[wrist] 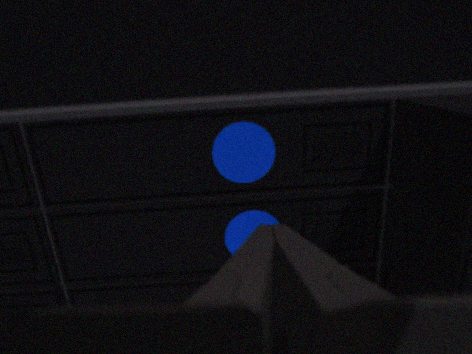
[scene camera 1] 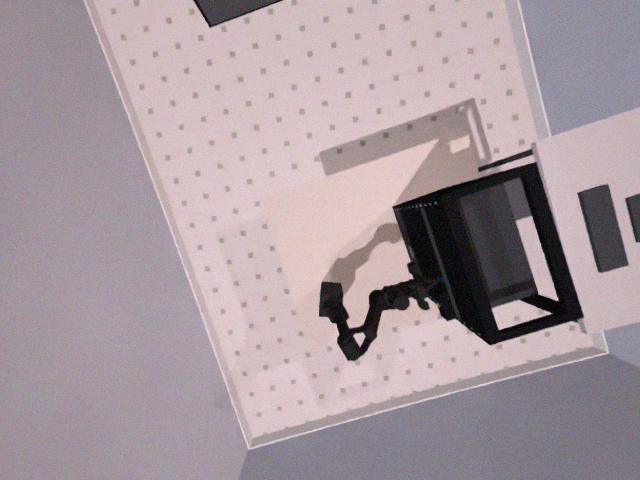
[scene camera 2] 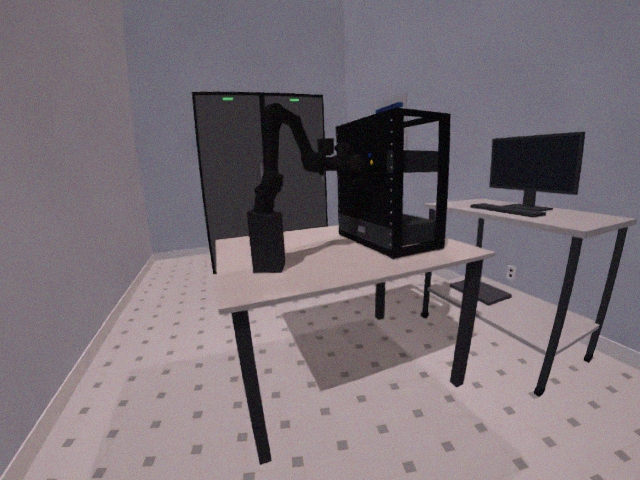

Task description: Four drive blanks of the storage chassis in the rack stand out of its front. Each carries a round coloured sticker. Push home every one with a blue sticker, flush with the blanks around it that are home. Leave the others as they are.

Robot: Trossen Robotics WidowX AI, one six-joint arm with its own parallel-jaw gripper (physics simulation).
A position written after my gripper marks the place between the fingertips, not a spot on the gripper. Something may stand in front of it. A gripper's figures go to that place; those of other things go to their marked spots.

Labels:
My gripper [scene camera 1: 439, 279] is 111 cm from the lens. A black rack [scene camera 1: 465, 235] is 90 cm from the lens.

